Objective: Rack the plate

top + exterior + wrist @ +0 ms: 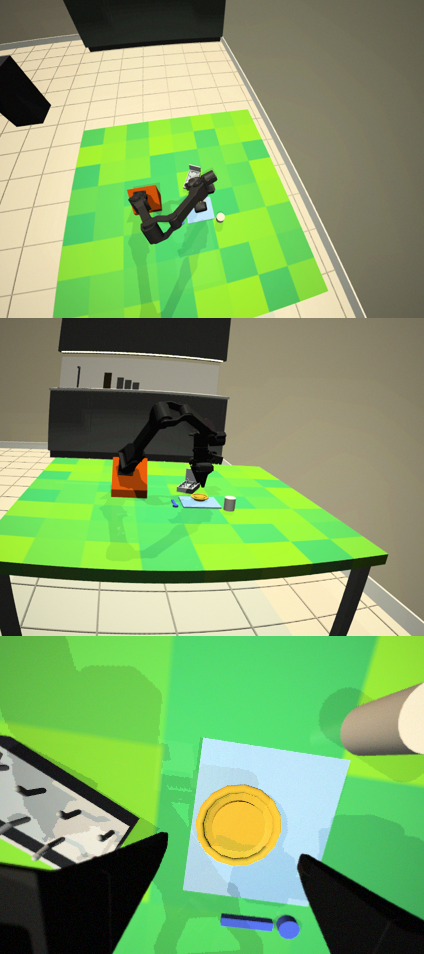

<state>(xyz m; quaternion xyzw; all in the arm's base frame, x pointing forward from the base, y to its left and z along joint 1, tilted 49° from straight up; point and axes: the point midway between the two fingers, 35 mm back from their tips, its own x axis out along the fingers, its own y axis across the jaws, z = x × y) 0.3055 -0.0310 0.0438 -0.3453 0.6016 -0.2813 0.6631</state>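
My gripper tip is 50 mm above the yellow plate and 10 mm to the left of it. Also, from my gripper tip: blue piece (110 mm behind, 70 mm to the right, 60 mm below); then white cylinder (110 mm to the right, 100 mm ahead, 40 mm below); then light blue mat (60 mm below, 30 mm to the right, 10 mm behind).
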